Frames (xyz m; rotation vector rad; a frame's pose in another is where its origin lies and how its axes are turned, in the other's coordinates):
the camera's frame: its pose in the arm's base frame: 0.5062 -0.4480 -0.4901 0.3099 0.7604 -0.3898
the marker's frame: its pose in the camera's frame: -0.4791 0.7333 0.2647 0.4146 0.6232 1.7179
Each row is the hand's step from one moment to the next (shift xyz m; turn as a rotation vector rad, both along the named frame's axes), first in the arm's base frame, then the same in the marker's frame.
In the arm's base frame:
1: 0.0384 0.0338 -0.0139 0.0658 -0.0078 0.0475
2: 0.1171 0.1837 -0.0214 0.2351 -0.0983 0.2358
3: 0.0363 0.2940 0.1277 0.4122 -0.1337 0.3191
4: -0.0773 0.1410 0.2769 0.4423 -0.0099 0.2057
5: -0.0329 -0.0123 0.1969 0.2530 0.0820 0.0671
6: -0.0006 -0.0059 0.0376 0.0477 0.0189 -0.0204
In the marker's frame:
1: 0.0375 -0.0286 0.0243 0.0213 0.0327 0.0716
2: 0.1950 -0.0837 0.0537 0.0272 0.1943 0.2865
3: 0.3165 0.0534 -0.0323 0.0595 0.2426 0.4767
4: 0.1840 0.2519 -0.0722 0.1533 0.1024 0.4517
5: 0.0312 0.1975 0.0024 0.1565 -0.0078 0.2251
6: 0.0040 0.0372 0.0069 0.0242 -0.0337 0.0364

